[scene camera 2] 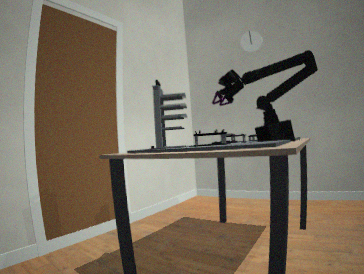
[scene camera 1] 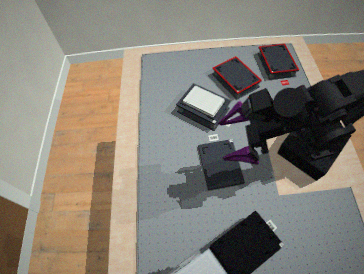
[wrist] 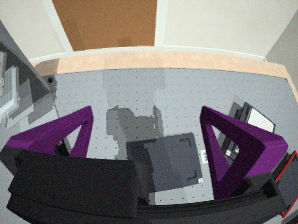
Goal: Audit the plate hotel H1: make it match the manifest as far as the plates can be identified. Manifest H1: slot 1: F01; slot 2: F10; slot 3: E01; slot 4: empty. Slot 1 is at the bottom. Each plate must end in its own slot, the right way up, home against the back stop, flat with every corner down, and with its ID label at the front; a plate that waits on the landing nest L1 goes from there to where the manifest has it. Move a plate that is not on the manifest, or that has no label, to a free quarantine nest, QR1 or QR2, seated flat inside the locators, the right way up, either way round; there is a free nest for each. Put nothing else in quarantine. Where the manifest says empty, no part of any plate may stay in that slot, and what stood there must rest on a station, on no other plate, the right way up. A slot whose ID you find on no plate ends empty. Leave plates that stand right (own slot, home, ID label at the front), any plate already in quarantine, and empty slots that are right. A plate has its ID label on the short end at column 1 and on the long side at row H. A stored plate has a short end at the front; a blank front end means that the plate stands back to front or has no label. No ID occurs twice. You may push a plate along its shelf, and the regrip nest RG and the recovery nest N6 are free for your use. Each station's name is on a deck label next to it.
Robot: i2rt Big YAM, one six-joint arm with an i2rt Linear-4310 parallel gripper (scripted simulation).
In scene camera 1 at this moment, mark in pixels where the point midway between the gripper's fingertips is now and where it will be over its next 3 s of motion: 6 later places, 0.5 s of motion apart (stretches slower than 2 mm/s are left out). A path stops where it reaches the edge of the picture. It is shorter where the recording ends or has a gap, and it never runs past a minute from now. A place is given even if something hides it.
My gripper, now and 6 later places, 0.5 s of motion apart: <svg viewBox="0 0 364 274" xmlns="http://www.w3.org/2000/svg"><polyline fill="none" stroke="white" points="221,140 220,135 220,136 222,123 222,109 227,96 232,86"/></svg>
